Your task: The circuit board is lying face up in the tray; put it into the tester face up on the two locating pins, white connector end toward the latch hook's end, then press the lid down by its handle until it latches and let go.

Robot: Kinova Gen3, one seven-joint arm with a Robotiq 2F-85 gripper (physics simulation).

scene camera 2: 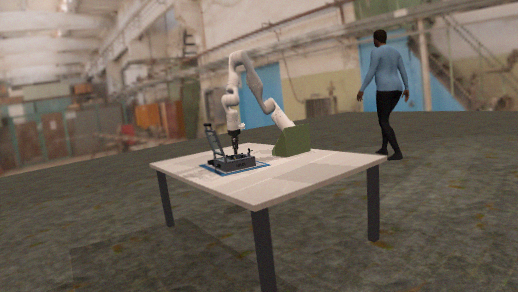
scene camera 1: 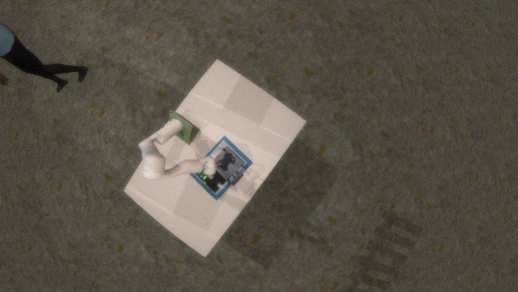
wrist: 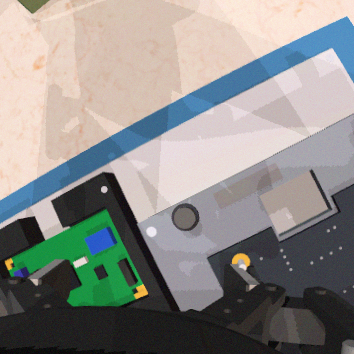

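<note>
Visible to me: a green circuit board (wrist: 101, 272), together with my gripper (wrist: 146, 279).
</note>
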